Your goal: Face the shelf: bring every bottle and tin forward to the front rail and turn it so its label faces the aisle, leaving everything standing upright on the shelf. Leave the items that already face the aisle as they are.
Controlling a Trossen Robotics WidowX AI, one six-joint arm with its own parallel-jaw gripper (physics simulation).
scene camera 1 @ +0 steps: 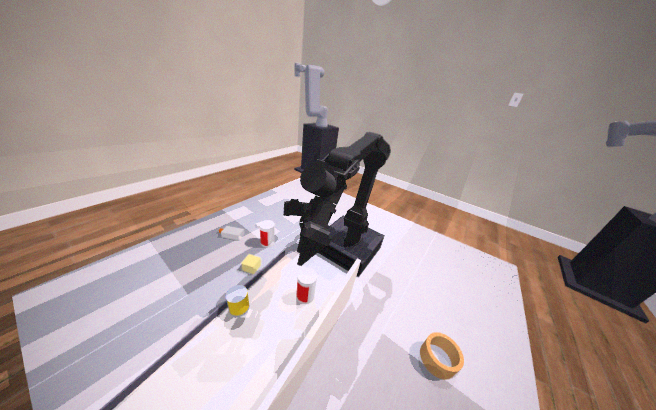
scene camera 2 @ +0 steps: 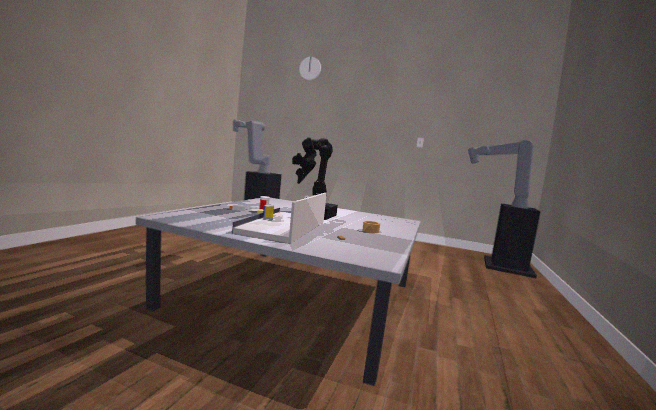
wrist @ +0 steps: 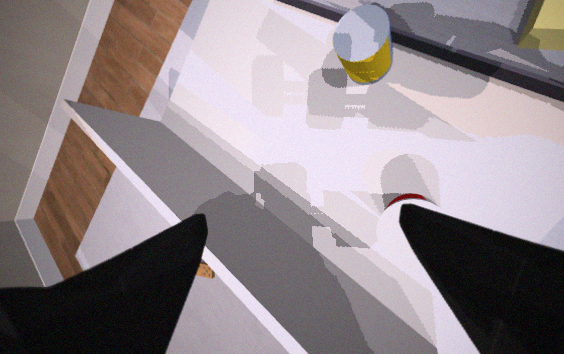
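The shelf has a dark front rail and a pale back panel. A yellow tin stands upright close to the rail. A white bottle with a red patch stands farther back, near the panel; the right finger partly covers this white bottle in the wrist view. A second red-and-white bottle stands outside the rail. My gripper is open and empty, above the shelf's far end.
A yellow block lies outside the rail. A white piece with an orange end lies farther out. An orange ring and a small brown piece lie behind the back panel.
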